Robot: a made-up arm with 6 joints.
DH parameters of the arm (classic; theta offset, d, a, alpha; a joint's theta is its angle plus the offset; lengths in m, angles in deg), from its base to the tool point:
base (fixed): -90 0.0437 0 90
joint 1: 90 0.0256 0.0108 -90
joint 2: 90 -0.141 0.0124 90
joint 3: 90 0.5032 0.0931 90
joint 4: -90 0.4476 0.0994 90
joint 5: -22.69 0 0.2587 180
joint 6: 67.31 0.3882 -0.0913 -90
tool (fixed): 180 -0.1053 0 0
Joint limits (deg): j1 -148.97..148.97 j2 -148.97..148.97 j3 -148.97..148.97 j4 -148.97..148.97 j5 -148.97..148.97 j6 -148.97..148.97
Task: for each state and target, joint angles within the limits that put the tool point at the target. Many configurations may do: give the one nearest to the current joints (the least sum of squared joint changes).
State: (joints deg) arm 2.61 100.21 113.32 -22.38 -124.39 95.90
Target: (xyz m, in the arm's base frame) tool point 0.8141 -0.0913 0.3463
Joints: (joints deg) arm 0.45 113.41 115.37 -14.58 -124.67 95.19
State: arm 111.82 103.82 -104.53 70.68 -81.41 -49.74
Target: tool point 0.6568 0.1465 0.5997
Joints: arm 133.59 79.26 -110.47 38.70 -83.77 -43.33
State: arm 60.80 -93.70 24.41 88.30 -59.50 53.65
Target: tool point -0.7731 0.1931 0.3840
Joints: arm 68.49 -81.31 34.36 127.50 -88.63 63.84
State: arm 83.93 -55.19 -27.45 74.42 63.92 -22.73
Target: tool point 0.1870 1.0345 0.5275
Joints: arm 70.82 -38.86 -31.65 62.23 60.33 -24.45
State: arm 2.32 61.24 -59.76 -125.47 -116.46 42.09
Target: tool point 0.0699 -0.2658 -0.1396
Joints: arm -4.50 78.62 -57.91 -121.32 -126.23 46.74
